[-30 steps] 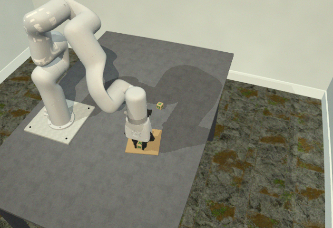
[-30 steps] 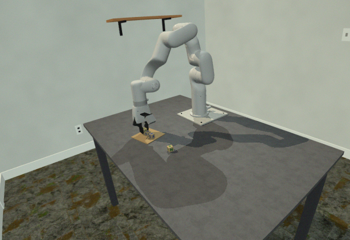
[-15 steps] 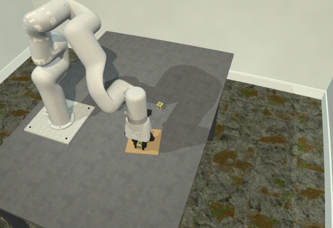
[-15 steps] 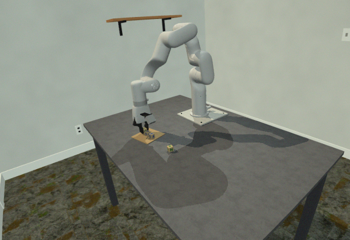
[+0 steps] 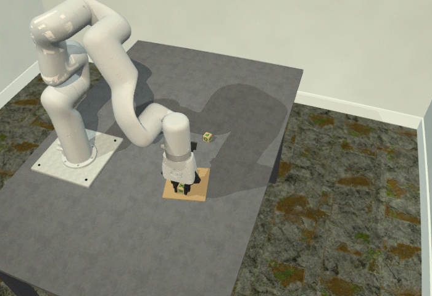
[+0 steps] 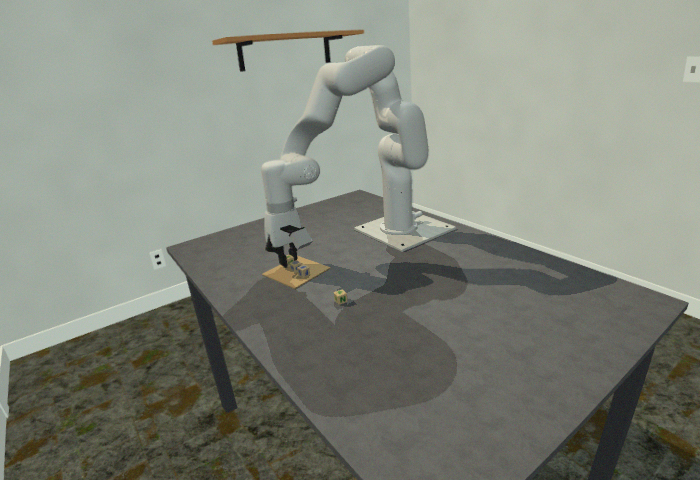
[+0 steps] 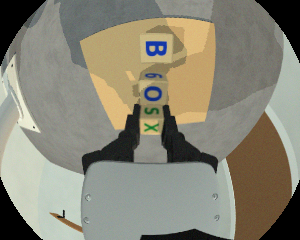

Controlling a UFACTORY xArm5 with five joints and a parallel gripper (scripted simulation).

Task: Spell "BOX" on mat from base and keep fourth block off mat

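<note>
My gripper is now 10 mm above the X block. Round my hand: B block 80 mm to the left, 10 mm below; then tan mat 40 mm to the left, 30 mm below; then O block 40 mm to the left, 10 mm below.
</note>
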